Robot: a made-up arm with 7 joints.
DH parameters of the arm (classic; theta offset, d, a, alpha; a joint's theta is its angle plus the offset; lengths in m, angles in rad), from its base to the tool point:
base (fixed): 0 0 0 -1.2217
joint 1: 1.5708 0 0 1.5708
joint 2: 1.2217 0 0 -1.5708
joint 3: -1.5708 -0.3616 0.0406 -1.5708
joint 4: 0 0 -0.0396 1.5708
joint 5: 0 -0.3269 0 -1.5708
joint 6: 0 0 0 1.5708
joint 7: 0 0 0 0
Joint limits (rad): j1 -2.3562..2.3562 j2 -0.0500..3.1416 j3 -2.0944..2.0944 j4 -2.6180..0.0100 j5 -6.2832..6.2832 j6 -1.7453..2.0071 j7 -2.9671..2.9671
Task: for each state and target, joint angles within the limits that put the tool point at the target. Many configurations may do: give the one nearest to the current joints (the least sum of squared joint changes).
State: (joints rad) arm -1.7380 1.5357 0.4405 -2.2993 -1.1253 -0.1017 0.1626
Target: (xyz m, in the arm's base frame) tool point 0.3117 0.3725 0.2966
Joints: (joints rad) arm -1.0563 1.0450 0.6579 -1.4493 -1.1253 -0.1017 0.1626
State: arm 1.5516 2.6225 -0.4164 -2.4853 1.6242 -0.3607 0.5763
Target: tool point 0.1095 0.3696 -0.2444
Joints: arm 1.6311 2.6847 -0.2478 -1.9392 1.6242 -0.3607 0.5763
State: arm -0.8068 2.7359 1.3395 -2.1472 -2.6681 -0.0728 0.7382
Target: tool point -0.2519 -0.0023 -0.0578
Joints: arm -1.4214 2.4304 1.9590 -2.6160 -2.6681 -0.0728 0.7382
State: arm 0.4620 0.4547 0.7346 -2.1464 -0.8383 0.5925 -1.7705
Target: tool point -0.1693 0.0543 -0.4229
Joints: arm 1.3168 -0.0500 0.0500 -1.9303 -0.8383 0.5925 -1.7705
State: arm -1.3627 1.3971 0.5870 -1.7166 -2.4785 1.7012 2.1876
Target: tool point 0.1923 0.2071 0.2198
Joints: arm -0.8219 0.8655 0.7409 -2.2926 -2.4785 1.7012 2.1876
